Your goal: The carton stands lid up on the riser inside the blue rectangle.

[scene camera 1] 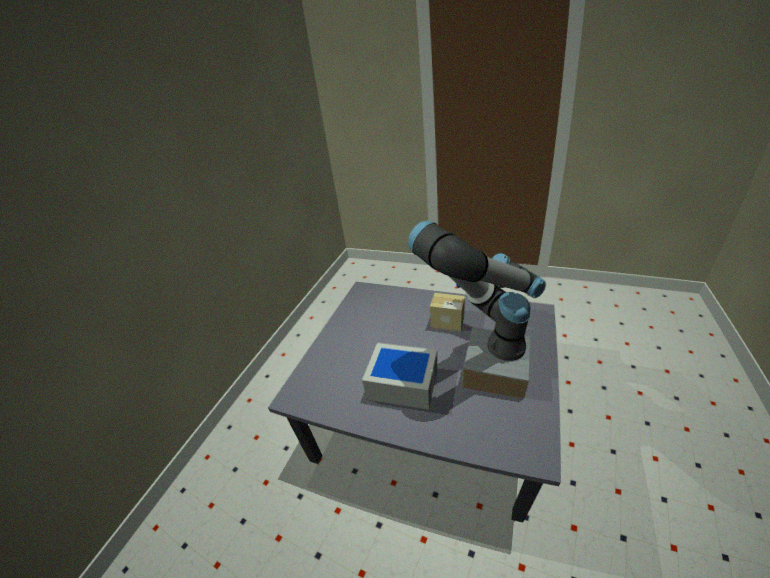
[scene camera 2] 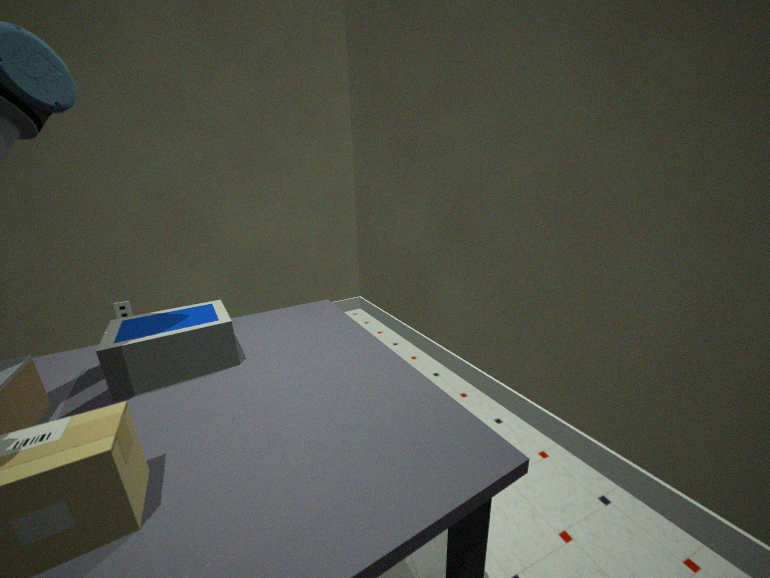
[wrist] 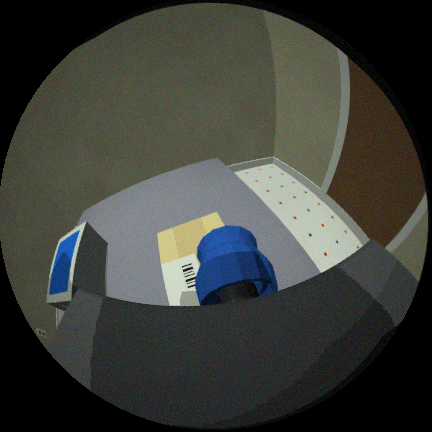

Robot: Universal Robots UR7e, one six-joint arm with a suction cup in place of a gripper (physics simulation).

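Pixels of known places: hand, tool point: [wrist: 227,251]; arm's base, link origin: [scene camera 1: 506,347].
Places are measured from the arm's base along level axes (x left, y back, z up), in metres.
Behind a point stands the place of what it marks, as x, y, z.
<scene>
The tan carton [scene camera 1: 447,311] {-0.182, -0.263, 0.004} [scene camera 2: 62,473] {-0.289, -0.295, 0.012} [wrist: 185,238] {-0.229, -0.311, 0.022} stands on the table near the back, with its barcode label on top. The grey riser [scene camera 1: 398,390] {0.273, -0.378, -0.016} [scene camera 2: 173,360] {0.073, -0.387, -0.050} [wrist: 90,257] {0.073, -0.414, -0.041} stands at the middle of the table, and the blue rectangle [scene camera 1: 398,364] {0.173, -0.401, 0.013} [scene camera 2: 164,322] {0.166, -0.381, 0.012} [wrist: 64,261] {0.144, -0.385, 0.012} on its top is bare. In the wrist view my blue suction cup [wrist: 231,257] hangs over the labelled end of the carton and carries nothing. I cannot tell whether it touches the lid. In scene camera 1 the arm hides the cup.
A flat brown box [scene camera 1: 494,382] {0.152, -0.036, -0.043} [scene camera 2: 20,395] {0.064, -0.152, -0.038} lies in front of the robot base [scene camera 1: 507,338] {0.053, -0.006, 0.098}, to the right of the riser. The grey table [scene camera 1: 347,348] {0.021, -0.696, -0.108} [scene camera 2: 323,398] {-0.178, -0.640, -0.108} [wrist: 160,201] {-0.169, -0.616, -0.108} stands near the room's walls.
</scene>
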